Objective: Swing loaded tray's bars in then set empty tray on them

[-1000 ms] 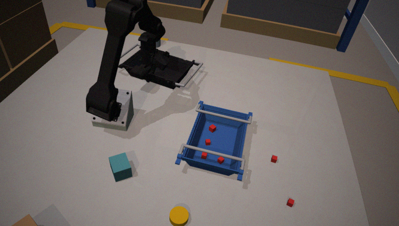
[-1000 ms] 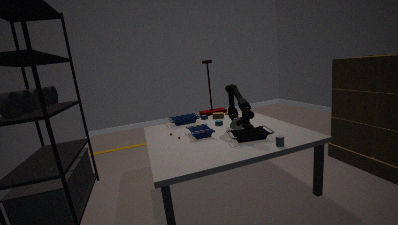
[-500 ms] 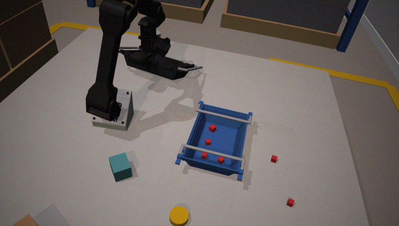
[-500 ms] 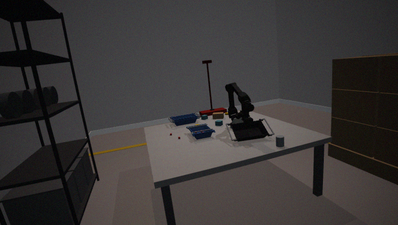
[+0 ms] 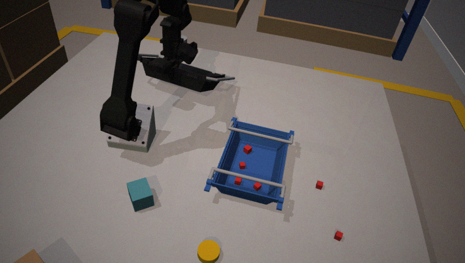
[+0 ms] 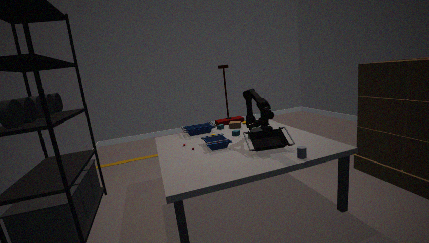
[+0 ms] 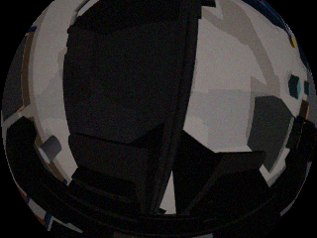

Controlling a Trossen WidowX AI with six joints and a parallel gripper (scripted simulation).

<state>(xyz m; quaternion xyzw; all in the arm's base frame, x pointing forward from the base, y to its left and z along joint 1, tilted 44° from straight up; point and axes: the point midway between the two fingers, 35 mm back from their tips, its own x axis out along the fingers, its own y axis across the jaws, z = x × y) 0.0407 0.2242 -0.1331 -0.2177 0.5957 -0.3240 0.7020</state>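
My gripper tip is now 20 mm short of the black tray and 80 mm to the right of it. From my gripper tip the other things lie so: grey cylinder: 80 mm behind, 330 mm to the left, 50 mm below.
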